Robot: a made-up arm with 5 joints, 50 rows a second.
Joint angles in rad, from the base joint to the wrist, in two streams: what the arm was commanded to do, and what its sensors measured. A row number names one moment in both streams.
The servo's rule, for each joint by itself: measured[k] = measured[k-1] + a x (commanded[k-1-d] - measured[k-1]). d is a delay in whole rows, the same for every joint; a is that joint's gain. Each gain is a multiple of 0.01, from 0.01 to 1. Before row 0 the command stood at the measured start. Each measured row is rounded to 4 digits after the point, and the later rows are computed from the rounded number. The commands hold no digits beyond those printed.
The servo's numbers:
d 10
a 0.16 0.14 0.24 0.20 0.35
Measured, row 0:
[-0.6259, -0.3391, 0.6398, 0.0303, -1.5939]
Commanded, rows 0 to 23:
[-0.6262, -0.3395, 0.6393, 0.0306, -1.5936]
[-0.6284, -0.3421, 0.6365, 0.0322, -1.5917]
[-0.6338, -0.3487, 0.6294, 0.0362, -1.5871]
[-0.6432, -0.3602, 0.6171, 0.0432, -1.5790]
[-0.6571, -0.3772, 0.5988, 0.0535, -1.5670]
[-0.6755, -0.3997, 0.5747, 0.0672, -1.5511]
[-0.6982, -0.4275, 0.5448, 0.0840, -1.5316]
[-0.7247, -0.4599, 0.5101, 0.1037, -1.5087]
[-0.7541, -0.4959, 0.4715, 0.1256, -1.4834]
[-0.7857, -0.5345, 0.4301, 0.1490, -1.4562]
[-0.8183, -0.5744, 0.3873, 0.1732, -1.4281]
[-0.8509, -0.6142, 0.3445, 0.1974, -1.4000]
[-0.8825, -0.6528, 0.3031, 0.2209, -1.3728]
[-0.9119, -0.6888, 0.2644, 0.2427, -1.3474]
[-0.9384, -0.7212, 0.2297, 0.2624, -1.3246]
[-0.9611, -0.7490, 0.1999, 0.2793, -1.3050]
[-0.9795, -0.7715, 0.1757, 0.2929, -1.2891]
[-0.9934, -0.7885, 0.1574, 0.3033, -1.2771]
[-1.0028, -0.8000, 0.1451, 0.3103, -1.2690]
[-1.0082, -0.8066, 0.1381, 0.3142, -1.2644]
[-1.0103, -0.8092, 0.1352, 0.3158, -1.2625]
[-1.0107, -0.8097, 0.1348, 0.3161, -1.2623]
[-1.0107, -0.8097, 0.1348, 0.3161, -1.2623]
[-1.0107, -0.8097, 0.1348, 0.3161, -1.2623]
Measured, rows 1 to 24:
[-0.6259, -0.3391, 0.6398, 0.0303, -1.5939]
[-0.6259, -0.3391, 0.6398, 0.0303, -1.5939]
[-0.6259, -0.3391, 0.6398, 0.0303, -1.5939]
[-0.6259, -0.3391, 0.6398, 0.0303, -1.5939]
[-0.6259, -0.3391, 0.6398, 0.0303, -1.5939]
[-0.6259, -0.3391, 0.6398, 0.0303, -1.5939]
[-0.6259, -0.3391, 0.6398, 0.0303, -1.5939]
[-0.6259, -0.3391, 0.6398, 0.0303, -1.5939]
[-0.6259, -0.3391, 0.6398, 0.0303, -1.5939]
[-0.6259, -0.3391, 0.6398, 0.0303, -1.5939]
[-0.6259, -0.3392, 0.6397, 0.0304, -1.5938]
[-0.6263, -0.3396, 0.6389, 0.0308, -1.5931]
[-0.6275, -0.3409, 0.6366, 0.0319, -1.5910]
[-0.6300, -0.3436, 0.6319, 0.0342, -1.5868]
[-0.6343, -0.3483, 0.6240, 0.0381, -1.5799]
[-0.6409, -0.3555, 0.6122, 0.0439, -1.5698]
[-0.6501, -0.3656, 0.5960, 0.0519, -1.5564]
[-0.6620, -0.3788, 0.5754, 0.0623, -1.5397]
[-0.6767, -0.3952, 0.5505, 0.0750, -1.5200]
[-0.6941, -0.4147, 0.5216, 0.0898, -1.4977]
[-0.7140, -0.4371, 0.4894, 0.1065, -1.4733]
[-0.7359, -0.4619, 0.4546, 0.1247, -1.4476]
[-0.7594, -0.4886, 0.4182, 0.1439, -1.4214]
[-0.7838, -0.5166, 0.3813, 0.1637, -1.3955]

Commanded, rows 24 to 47:
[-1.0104, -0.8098, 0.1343, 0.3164, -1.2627]
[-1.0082, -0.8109, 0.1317, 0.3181, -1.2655]
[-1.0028, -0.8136, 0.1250, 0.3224, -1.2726]
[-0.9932, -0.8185, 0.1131, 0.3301, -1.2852]
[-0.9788, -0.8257, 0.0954, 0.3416, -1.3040]
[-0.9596, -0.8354, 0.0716, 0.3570, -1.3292]
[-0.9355, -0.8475, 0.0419, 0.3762, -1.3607]
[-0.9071, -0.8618, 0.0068, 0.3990, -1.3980]
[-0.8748, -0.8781, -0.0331, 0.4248, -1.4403]
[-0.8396, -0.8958, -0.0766, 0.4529, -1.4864]
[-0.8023, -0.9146, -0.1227, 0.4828, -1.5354]
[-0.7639, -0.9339, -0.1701, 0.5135, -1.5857]
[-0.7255, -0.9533, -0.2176, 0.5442, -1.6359]
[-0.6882, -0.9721, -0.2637, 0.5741, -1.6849]
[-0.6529, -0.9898, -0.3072, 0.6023, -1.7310]
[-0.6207, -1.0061, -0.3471, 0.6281, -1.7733]
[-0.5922, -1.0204, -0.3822, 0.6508, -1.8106]
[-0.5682, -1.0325, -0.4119, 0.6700, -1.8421]
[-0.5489, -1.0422, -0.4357, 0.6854, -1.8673]
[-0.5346, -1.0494, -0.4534, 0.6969, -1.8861]
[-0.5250, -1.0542, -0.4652, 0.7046, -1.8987]
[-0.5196, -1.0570, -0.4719, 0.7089, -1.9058]
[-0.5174, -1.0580, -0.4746, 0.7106, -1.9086]
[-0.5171, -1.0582, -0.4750, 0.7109, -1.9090]
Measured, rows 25 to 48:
[-0.8085, -0.5452, 0.3449, 0.1834, -1.3707]
[-0.8329, -0.5737, 0.3101, 0.2026, -1.3477]
[-0.8564, -0.6014, 0.2778, 0.2207, -1.3272]
[-0.8783, -0.6276, 0.2489, 0.2372, -1.3097]
[-0.8982, -0.6517, 0.2240, 0.2518, -1.2955]
[-0.9158, -0.6734, 0.2034, 0.2643, -1.2846]
[-0.9309, -0.6924, 0.1870, 0.2746, -1.2769]
[-0.9437, -0.7088, 0.1745, 0.2829, -1.2718]
[-0.9544, -0.7229, 0.1650, 0.2895, -1.2685]
[-0.9634, -0.7351, 0.1578, 0.2948, -1.2663]
[-0.9709, -0.7456, 0.1522, 0.2991, -1.2650]
[-0.9769, -0.7547, 0.1473, 0.3029, -1.2652]
[-0.9810, -0.7629, 0.1419, 0.3068, -1.2678]
[-0.9830, -0.7707, 0.1350, 0.3115, -1.2739]
[-0.9823, -0.7784, 0.1255, 0.3175, -1.2844]
[-0.9787, -0.7864, 0.1126, 0.3254, -1.3001]
[-0.9718, -0.7950, 0.0956, 0.3356, -1.3213]
[-0.9614, -0.8044, 0.0743, 0.3483, -1.3481]
[-0.9475, -0.8147, 0.0485, 0.3636, -1.3804]
[-0.9302, -0.8261, 0.0185, 0.3815, -1.4175]
[-0.9097, -0.8385, -0.0154, 0.4018, -1.4588]
[-0.8864, -0.8519, -0.0525, 0.4241, -1.5032]
[-0.8607, -0.8661, -0.0921, 0.4481, -1.5496]
[-0.8331, -0.8809, -0.1333, 0.4733, -1.5970]

